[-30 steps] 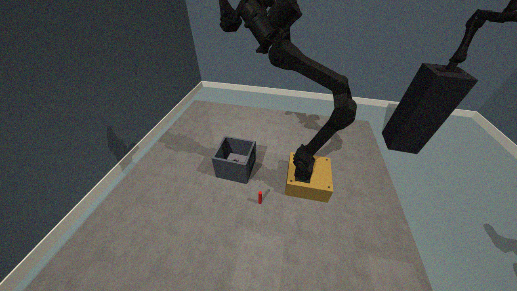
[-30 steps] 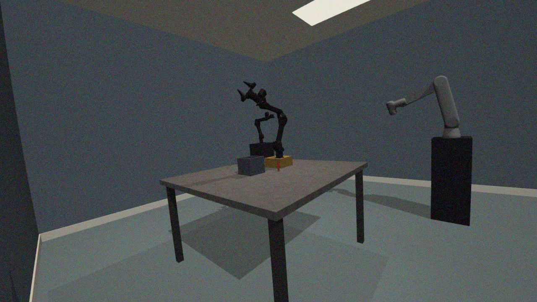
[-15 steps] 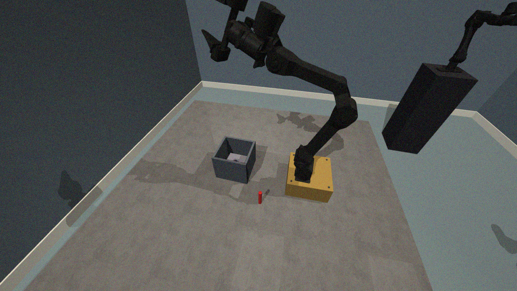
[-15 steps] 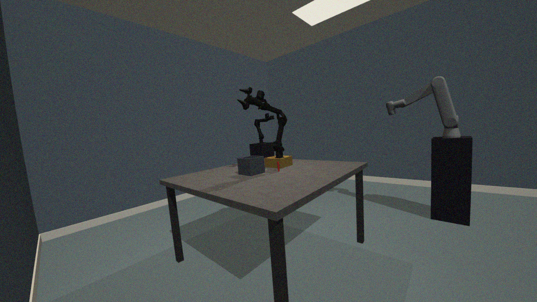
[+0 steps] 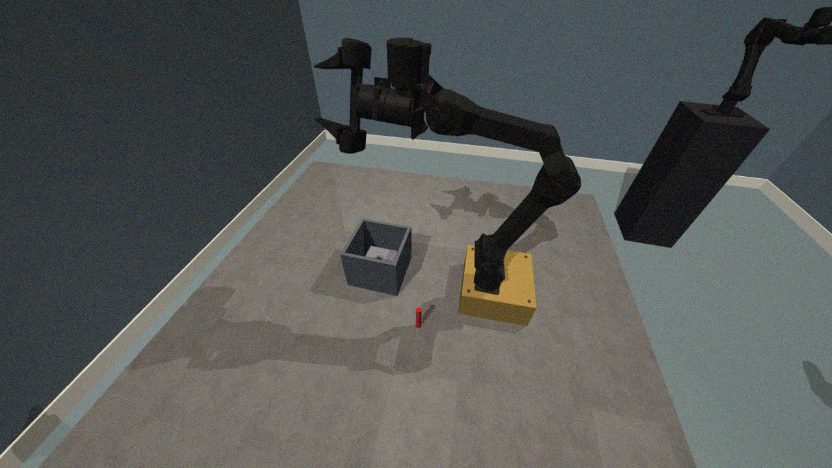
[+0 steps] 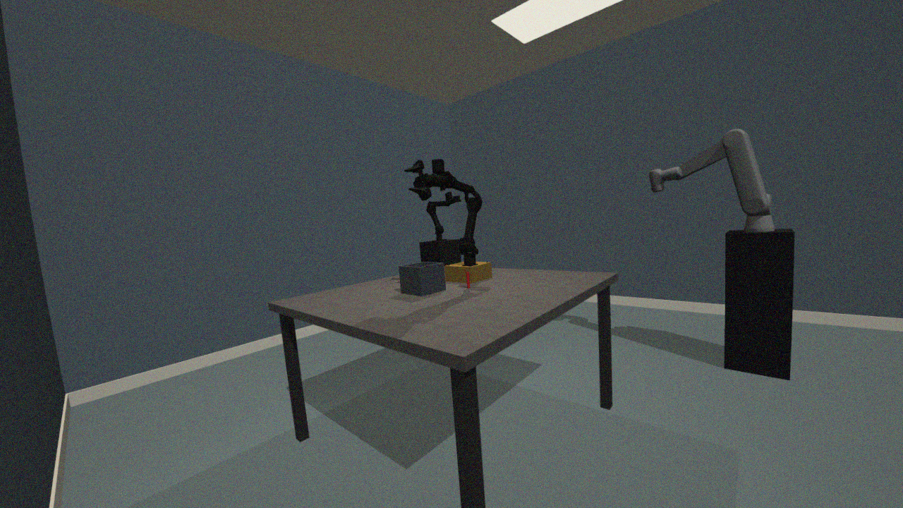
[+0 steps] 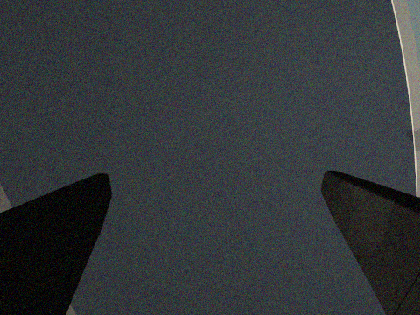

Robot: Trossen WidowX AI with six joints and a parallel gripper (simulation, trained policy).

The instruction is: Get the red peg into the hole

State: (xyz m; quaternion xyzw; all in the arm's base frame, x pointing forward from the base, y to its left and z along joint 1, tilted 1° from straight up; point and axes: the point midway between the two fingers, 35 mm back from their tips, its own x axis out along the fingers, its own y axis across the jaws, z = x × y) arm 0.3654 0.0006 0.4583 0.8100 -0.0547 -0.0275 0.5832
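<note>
My gripper tip is now 24 cm past the red peg, 12 cm to the right of it and 51 cm above it.
</note>
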